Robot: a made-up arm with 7 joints.
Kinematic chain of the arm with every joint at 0, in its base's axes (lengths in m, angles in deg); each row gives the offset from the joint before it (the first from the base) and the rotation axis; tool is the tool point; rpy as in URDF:
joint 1: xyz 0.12 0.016 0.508 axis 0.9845 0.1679 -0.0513
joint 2: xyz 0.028 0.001 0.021 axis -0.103 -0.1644 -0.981
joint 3: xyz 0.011 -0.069 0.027 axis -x
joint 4: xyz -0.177 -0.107 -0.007 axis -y
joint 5: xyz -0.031 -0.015 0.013 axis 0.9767 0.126 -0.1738
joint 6: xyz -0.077 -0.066 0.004 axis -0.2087 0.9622 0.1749
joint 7: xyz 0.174 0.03 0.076 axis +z
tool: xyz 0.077 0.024 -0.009 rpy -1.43 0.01 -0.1
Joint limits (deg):
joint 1: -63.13..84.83
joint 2: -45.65..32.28
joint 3: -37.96..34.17
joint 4: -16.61..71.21
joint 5: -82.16..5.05
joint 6: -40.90..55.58
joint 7: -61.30..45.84
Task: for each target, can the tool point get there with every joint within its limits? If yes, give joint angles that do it. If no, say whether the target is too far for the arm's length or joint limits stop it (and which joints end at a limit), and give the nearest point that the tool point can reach.
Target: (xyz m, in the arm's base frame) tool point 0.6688 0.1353 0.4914
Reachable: no: joint limits stop it (at a limit: joint 1, joint 2, joint 6) | nearest point 0.2972 0.0043 0.6825 | short by 0.438 m
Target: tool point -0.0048 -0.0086 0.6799
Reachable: yes | joints 13.25 -6.23 20.28 13.68 -75.20 -28.87 -29.56
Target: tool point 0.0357 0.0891 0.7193
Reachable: yes | joints -50.00 4.55 2.16 2.37 -31.27 -17.11 1.56
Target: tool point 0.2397 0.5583 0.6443
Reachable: no: joint limits stop it (at a limit: joint 1, joint 2, joint 3, joint 4, joint 6) | nearest point 0.1419 0.2519 0.7455 | short by 0.337 m
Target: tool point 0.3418 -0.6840 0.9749
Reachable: no: too far | nearest point 0.2007 -0.3906 0.7764 | short by 0.381 m
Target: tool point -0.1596 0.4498 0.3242
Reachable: no: joint limits stop it (at a limit: joint 1, joint 2, joint 3, joint 6) | nearest point -0.1346 0.2644 0.4384 | short by 0.219 m
